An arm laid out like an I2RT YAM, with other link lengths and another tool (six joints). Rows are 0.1 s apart.
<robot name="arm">
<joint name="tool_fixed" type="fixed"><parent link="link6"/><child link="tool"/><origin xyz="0.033 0.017 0.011" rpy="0 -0.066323 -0.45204"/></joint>
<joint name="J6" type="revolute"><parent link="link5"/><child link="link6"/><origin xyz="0.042 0 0.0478" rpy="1.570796 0 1.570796"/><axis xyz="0 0 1"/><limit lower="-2.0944" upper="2.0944"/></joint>
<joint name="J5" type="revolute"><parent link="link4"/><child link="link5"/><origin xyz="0.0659 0.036 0.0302" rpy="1.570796 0 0"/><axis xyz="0 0 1"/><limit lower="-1.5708" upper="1.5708"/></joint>
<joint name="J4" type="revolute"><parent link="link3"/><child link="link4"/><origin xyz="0.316 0.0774 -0.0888"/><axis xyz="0 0 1"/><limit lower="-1.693" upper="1.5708"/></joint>
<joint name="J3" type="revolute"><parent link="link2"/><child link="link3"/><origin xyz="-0.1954 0 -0.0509" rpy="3.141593 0 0"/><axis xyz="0 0 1"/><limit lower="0" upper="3.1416"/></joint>
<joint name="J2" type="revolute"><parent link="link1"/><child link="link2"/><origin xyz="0.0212 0.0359 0.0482" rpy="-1.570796 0 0"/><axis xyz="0 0 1"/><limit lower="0" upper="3.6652"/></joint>
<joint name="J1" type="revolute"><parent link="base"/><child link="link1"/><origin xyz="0 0 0.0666"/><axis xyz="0 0 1"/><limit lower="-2.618" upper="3.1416"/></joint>
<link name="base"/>
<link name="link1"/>
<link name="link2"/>
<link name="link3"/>
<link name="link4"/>
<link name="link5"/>
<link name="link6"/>
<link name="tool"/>
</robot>
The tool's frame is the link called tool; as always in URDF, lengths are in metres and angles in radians.
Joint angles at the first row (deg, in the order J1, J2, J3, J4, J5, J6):
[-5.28, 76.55, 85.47, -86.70, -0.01, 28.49]
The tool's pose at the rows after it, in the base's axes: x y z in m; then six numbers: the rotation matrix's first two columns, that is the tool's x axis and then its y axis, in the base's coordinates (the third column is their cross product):
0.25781 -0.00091 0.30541 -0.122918 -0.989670 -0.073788 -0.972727 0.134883 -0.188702
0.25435 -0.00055 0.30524 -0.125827 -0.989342 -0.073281 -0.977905 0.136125 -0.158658
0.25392 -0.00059 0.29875 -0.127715 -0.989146 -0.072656 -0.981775 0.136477 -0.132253
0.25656 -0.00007 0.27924 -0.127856 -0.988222 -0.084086 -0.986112 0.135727 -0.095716
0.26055 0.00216 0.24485 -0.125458 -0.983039 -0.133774 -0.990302 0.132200 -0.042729
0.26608 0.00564 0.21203 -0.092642 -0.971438 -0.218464 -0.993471 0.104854 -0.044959
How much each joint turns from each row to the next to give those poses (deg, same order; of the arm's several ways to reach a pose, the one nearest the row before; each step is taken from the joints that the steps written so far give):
[0.02, 0.03, 0.00, -1.31, 0.00, 0.00]
[0.00, 0.00, -0.15, -1.59, -0.02, 0.04]
[-0.02, 0.00, -1.36, -0.18, -0.02, -0.02]
[0.02, -0.03, -3.80, 1.71, -0.75, -0.04]
[-0.02, 0.29, -6.14, 3.49, -2.99, -0.24]
[0.00, -0.05, -5.62, 5.67, -5.01, -1.58]

